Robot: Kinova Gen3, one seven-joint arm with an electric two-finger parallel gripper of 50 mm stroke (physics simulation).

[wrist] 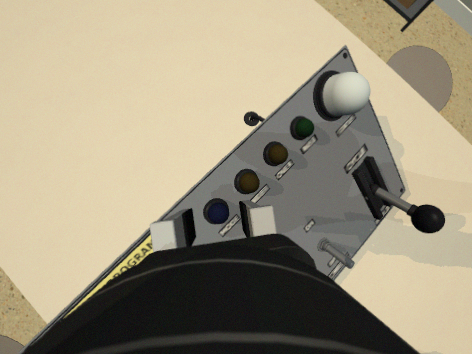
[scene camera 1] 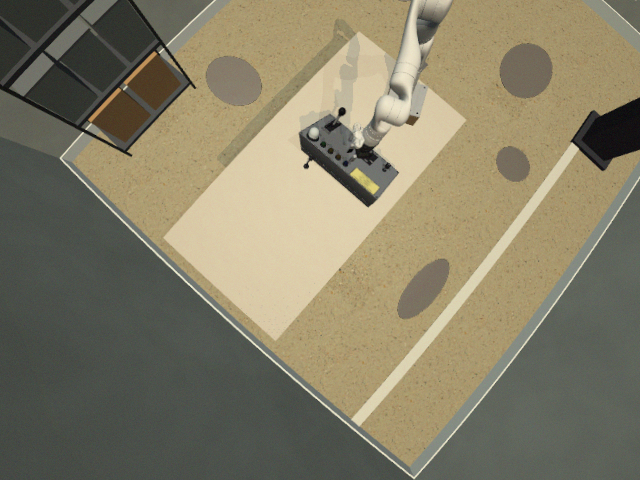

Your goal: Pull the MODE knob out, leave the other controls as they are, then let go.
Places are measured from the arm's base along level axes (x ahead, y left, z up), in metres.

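Where they show: gripper, fingertip midpoint: (wrist: 217,219) (scene camera 1: 350,156).
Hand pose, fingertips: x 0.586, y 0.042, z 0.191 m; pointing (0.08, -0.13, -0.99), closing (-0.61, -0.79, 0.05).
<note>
Things, the pixels of their top centre, and the offset from my fingertips. "*": a spot on its surface instead.
- blue MODE knob at a spot on its surface: (wrist: 217,212) (scene camera 1: 346,162) * 0.005 m ahead, 0.006 m right, 0.071 m down
- green lamp at a spot on its surface: (wrist: 302,128) * 0.002 m ahead, 0.144 m right, 0.073 m down
- white dome at a spot on its surface: (wrist: 346,94) (scene camera 1: 317,133) * 0.007 m back, 0.199 m right, 0.050 m down
- black-ball lever at its top centre: (wrist: 440,218) (scene camera 1: 342,109) 0.210 m back, 0.203 m right, 0.101 m down
- metal toggle at its top centre: (wrist: 344,256) 0.157 m back, 0.084 m right, 0.134 m down
- small side lever at a spot on its surface: (wrist: 251,118) (scene camera 1: 306,166) * 0.091 m ahead, 0.191 m right, 0.259 m down
The blue MODE knob (scene camera 1: 345,163) (wrist: 217,212) sits in a dark round collar on the grey control panel (scene camera 1: 385,179) (wrist: 300,192), beside its small label. How far it stands out of the panel cannot be told. My gripper (scene camera 1: 354,155) (wrist: 217,219) is open and empty. In the wrist view its two pale fingertips stand apart, one on each side of the MODE knob and a little above the panel, with gaps to the knob. The gripper's dark body hides the lower part of the panel in the wrist view.
Two amber lamps (wrist: 247,181) (wrist: 275,153), a green lamp (wrist: 302,128) and a white dome (scene camera 1: 313,133) (wrist: 346,94) line the panel. A black-ball lever (scene camera 1: 341,111) (wrist: 427,218) and a metal toggle (wrist: 337,254) rise from it. A small side lever (scene camera 1: 306,165) (wrist: 251,118) juts from its edge.
</note>
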